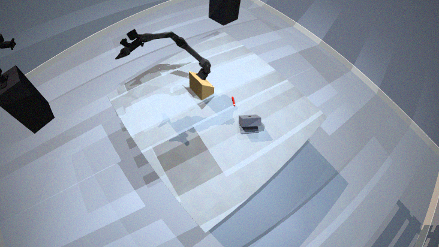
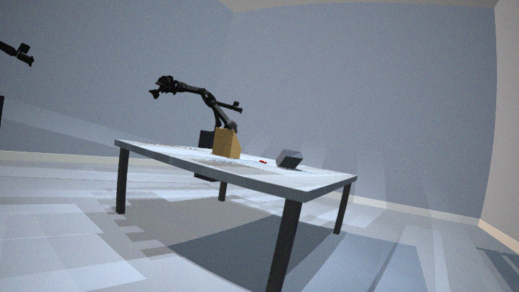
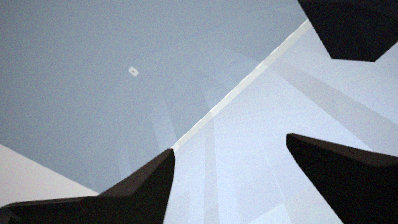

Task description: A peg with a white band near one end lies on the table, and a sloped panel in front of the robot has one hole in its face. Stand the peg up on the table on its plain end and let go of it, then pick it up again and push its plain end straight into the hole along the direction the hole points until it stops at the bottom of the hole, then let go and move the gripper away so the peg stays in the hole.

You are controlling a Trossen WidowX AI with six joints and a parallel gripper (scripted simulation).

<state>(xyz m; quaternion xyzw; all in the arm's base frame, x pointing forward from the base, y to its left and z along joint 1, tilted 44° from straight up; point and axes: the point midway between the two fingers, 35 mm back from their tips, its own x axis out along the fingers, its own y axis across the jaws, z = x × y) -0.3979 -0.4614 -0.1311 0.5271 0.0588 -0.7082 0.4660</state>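
My gripper tip is 660 mm short of the red peg, 530 mm to the right of it and 370 mm above it. The rest, counted from my gripper tip: grey panel block 850 mm ahead, 480 mm to the left, 320 mm below.
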